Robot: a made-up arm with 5 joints. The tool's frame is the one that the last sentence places.
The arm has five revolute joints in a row. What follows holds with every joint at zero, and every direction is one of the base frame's. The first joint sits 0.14 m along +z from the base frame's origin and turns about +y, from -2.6 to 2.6 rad. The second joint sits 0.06 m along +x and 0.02 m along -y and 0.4 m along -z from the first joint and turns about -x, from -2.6 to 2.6 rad. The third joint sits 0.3 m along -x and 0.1 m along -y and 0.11 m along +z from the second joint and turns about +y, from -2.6 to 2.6 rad. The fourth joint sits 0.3 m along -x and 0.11 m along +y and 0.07 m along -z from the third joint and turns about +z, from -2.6 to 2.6 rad. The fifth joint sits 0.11 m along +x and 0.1 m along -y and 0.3 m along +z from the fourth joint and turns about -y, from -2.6 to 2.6 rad. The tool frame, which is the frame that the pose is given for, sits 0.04 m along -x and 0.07 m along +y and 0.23 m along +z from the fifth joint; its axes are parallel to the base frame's.
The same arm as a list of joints. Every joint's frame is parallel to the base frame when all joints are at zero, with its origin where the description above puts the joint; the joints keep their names.
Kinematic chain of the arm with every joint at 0, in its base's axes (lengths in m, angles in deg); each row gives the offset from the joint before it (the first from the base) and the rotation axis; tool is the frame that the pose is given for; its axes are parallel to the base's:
joint 1: xyz 0 0 0.14 axis +y
joint 2: xyz 0.06 -0.02 -0.4 axis -x
joint 3: xyz -0.3 -0.1 0.11 axis +y
joint 4: xyz -0.3 0.11 -0.07 axis +z
joint 5: xyz 0.11 -0.1 0.3 axis -y
tool: xyz -0.04 0.07 0.23
Joint limits (deg, base to tool): -148.97..148.97 -148.97..148.97 -148.97..148.97 -148.97..148.97 -148.97..148.97

